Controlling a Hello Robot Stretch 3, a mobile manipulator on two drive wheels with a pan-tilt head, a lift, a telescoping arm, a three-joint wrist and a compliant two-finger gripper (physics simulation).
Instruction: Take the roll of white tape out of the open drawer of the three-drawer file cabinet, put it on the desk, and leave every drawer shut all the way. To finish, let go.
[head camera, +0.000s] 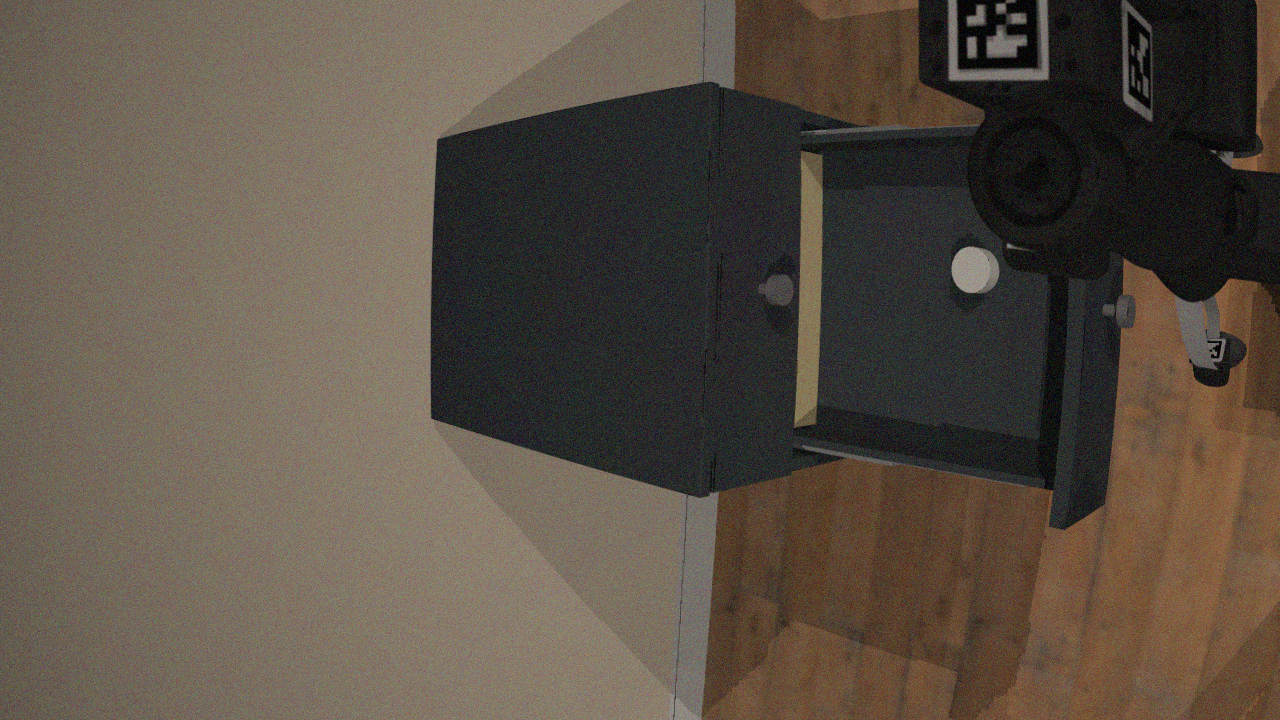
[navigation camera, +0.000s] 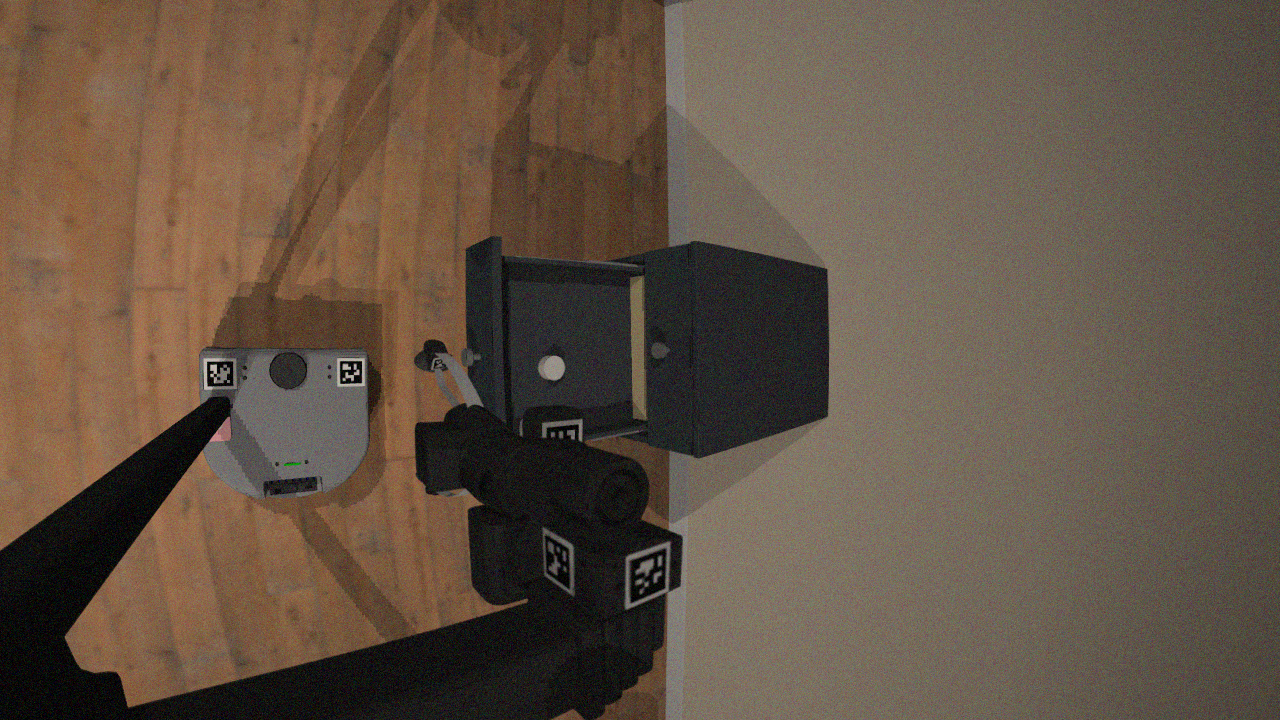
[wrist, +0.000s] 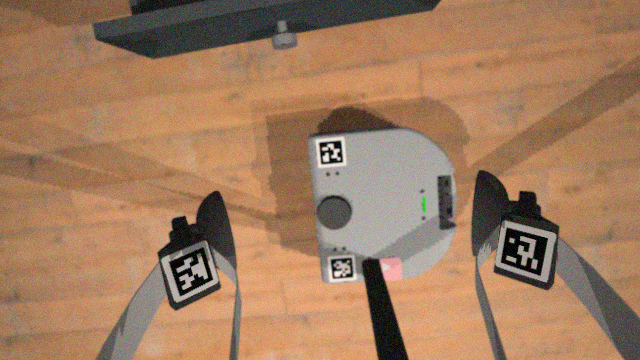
Note:
I see my gripper (head camera: 1228, 247), a roll of white tape (head camera: 974, 270) and a drawer (head camera: 1018, 385).
The drawer also shows in the navigation camera view (navigation camera: 519, 309) and in the wrist view (wrist: 154, 36). My gripper is seen too in the navigation camera view (navigation camera: 429, 416) and in the wrist view (wrist: 347, 209). The wrist view does not show the roll of white tape: it is out of frame.

